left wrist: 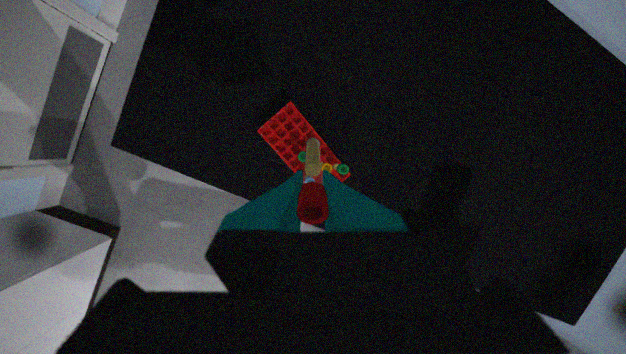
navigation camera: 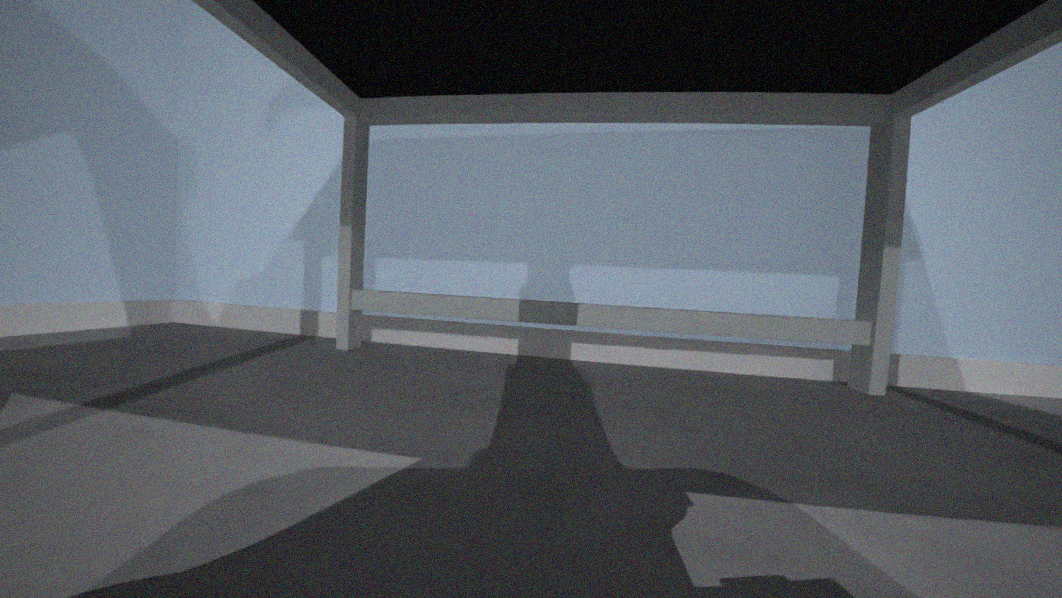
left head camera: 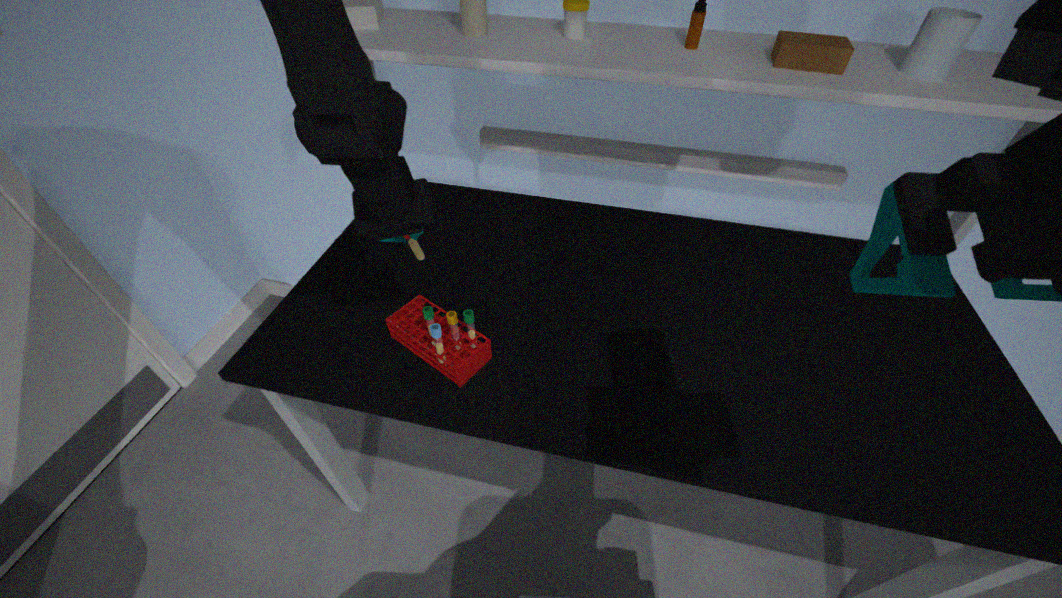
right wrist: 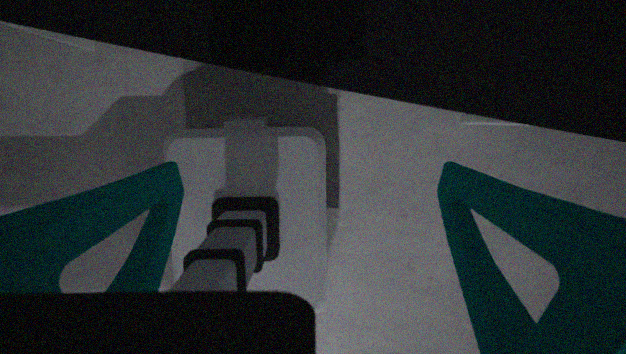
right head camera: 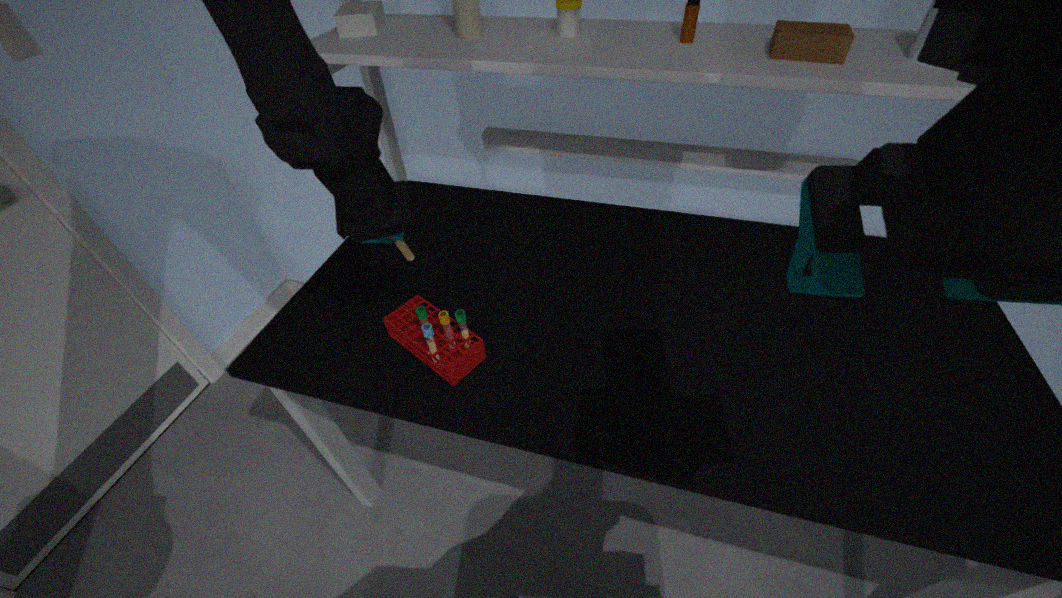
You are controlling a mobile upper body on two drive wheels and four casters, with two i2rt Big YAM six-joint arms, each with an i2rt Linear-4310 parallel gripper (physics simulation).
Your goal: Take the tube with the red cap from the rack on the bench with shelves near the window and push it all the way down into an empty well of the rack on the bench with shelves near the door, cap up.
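Places are measured from the left arm's base along level axes (x down, y right, z back), in metres.
Pixels of known places: left gripper, between the fingertips: (left wrist: 312, 177) (left head camera: 410, 237) (right head camera: 396, 238); right gripper, between the fingertips: (left head camera: 923, 285) (right wrist: 310, 176) (right head camera: 867, 285).
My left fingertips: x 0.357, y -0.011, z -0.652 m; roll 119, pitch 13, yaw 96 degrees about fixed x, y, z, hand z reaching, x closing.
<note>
Ahead of a thing's pixels: the offset from my left fingertips to its middle. "spot": to the spot under its first point. Level surfaces: height alone.
My left gripper (left head camera: 407, 236) (right head camera: 390, 237) (left wrist: 312, 177) is shut on the red-capped tube @(dx +0.018, dy +0.000, dz -0.007 m) (left head camera: 416, 248) (right head camera: 405, 250) (left wrist: 312, 202). In the head camera views it holds the tube above the bench, behind the red rack @(dx +0.262, dy +0.005, dz -0.017 m) (left head camera: 462, 372) (right head camera: 454, 371) (left wrist: 276, 131), with the tube tilted and its pale lower end toward the rack. Several tubes with green, yellow and blue caps stand in the rack, toward one end; wells at the other end look empty. My right gripper (right wrist: 310, 176) is open and empty, at the right of the head camera views.
The black bench top @(dx +0.291 m) (left head camera: 594, 252) (right head camera: 579, 245) bears the rack near its left end. A shelf @(spot: dx -0.150, dy +0.350, dz -0.249 m) (left head camera: 631, 81) (right head camera: 631, 74) above the back edge holds bottles and a brown box @(spot: dx -0.193, dy +0.645, dz -0.270 m) (left head camera: 811, 53) (right head camera: 810, 42). In the navigation camera view, bench legs (navigation camera: 354, 237) (navigation camera: 882, 260) and a low crossbar (navigation camera: 445, 306) stand ahead.
</note>
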